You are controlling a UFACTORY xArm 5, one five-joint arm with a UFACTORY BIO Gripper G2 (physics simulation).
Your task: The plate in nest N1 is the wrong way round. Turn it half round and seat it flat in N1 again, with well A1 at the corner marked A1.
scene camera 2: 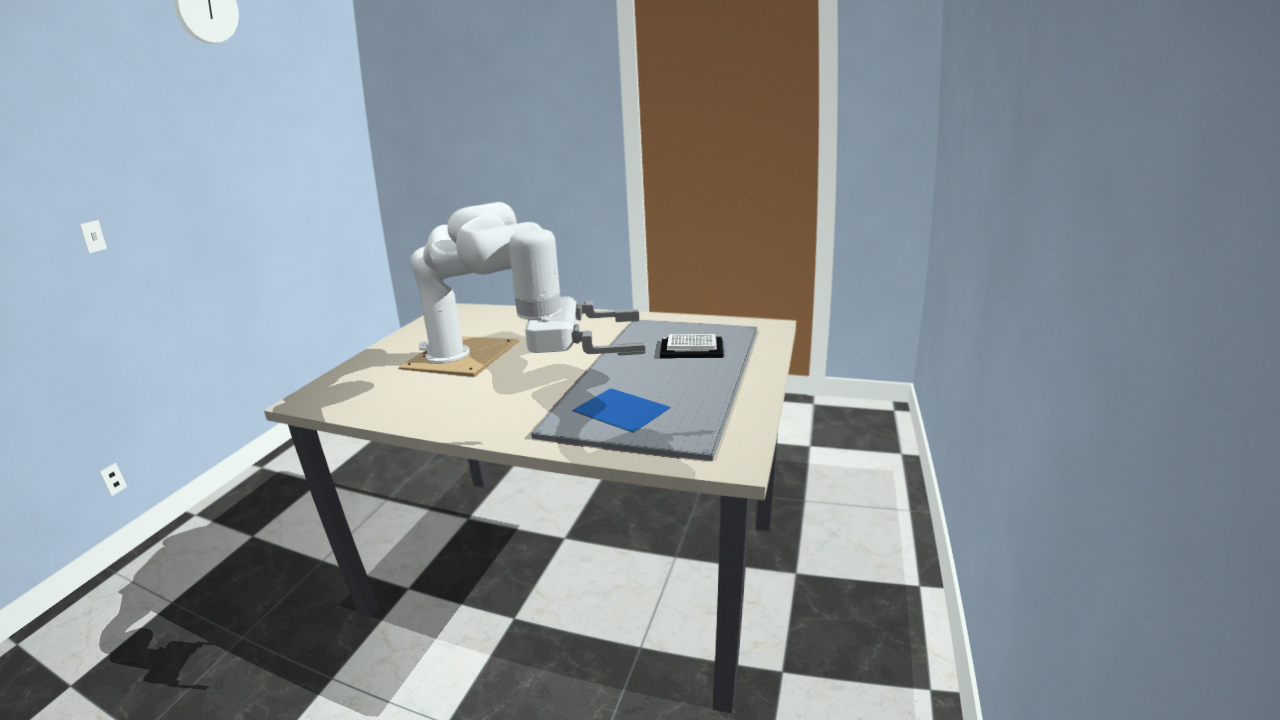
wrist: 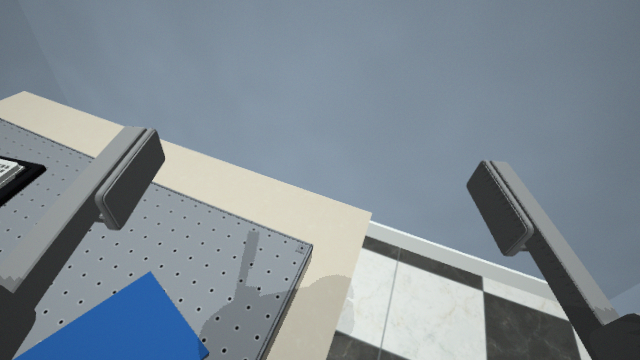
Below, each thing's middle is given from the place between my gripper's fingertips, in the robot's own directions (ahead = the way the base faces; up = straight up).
Labels:
Right now my hand is 8 cm past the blue square sheet [scene camera 2: 623,410], 18 cm to the right of it and 25 cm above it. From my hand the other things lie so: white well plate [scene camera 2: 688,342] 4 cm ahead, 52 cm to the left, 23 cm below.

